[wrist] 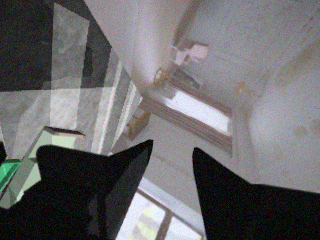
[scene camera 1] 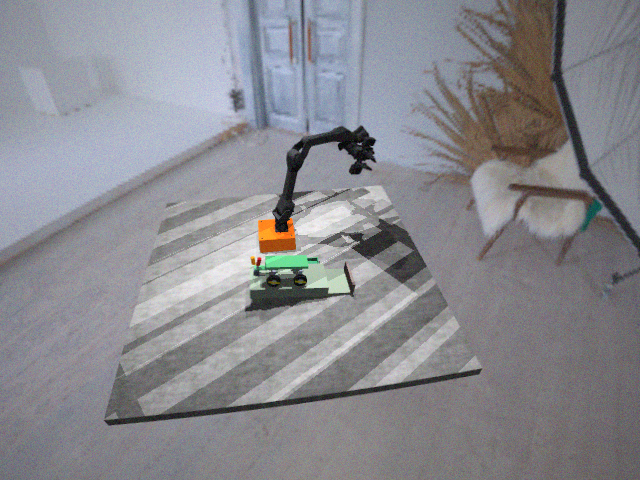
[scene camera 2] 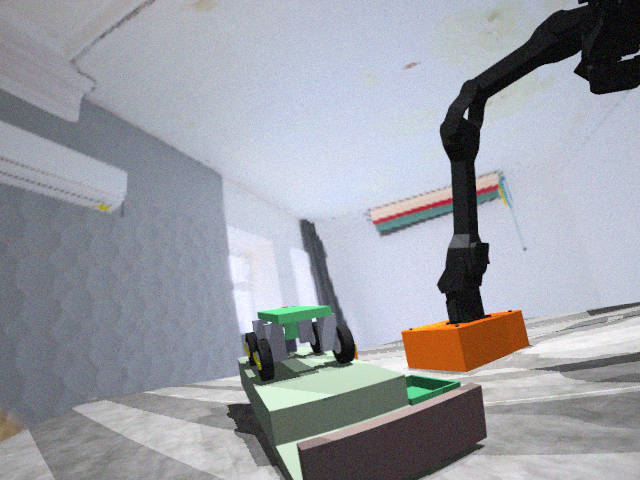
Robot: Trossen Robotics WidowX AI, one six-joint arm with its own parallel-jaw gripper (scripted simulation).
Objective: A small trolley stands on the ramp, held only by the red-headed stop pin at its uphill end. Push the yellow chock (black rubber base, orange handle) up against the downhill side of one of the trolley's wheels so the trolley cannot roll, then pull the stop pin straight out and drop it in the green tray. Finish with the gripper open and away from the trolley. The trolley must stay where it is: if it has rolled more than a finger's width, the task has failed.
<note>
In view: my gripper (wrist: pixel 172 147) and a pale green ramp (scene camera 2: pixel 311 393).
</note>
